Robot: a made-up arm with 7 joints.
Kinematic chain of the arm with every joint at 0, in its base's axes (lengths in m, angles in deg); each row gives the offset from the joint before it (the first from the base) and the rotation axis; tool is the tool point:
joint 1: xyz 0 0 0.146 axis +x
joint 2: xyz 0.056 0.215 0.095 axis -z
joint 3: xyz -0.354 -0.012 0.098 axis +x
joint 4: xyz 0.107 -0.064 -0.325 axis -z
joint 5: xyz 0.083 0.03 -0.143 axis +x
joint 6: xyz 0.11 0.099 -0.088 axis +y
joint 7: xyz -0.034 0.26 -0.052 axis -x
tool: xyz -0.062 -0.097 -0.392
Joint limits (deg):
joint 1: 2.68..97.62
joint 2: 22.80..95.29
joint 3: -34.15..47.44
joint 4: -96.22..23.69
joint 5: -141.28..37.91
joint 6: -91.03..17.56
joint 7: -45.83..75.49
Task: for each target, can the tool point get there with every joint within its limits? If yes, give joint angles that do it. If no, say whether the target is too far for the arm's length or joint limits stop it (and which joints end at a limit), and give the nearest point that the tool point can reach.
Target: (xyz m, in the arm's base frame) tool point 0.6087 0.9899 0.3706
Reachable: yes | joints 50.96 63.19 35.02 -35.44 -20.56 -1.55 -17.02
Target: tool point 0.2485 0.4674 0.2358
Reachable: yes | joints 83.69 58.84 8.69 -46.44 -56.20 -54.93 43.76
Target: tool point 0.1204 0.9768 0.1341
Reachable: yes | joints 77.12 80.72 30.99 10.48 -82.78 -32.73 -33.56
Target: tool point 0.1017 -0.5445 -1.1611
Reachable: no: joint limits stop it (at a limit: joint 1, joint 2, joint 4, joint 7) | nearest point 0.0069 -0.3068 -0.7435 | short by 0.490 m
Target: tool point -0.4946 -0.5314 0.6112
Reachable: no: joint limits stop it (at a limit: joint 1, joint 2, joint 3, joint 4, joint 5) | nearest point -0.5240 -0.4264 0.6154 | short by 0.109 m
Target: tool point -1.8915 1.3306 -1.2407
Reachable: no: too far | nearest point -0.8098 0.7119 -0.4890 | short by 1.455 m
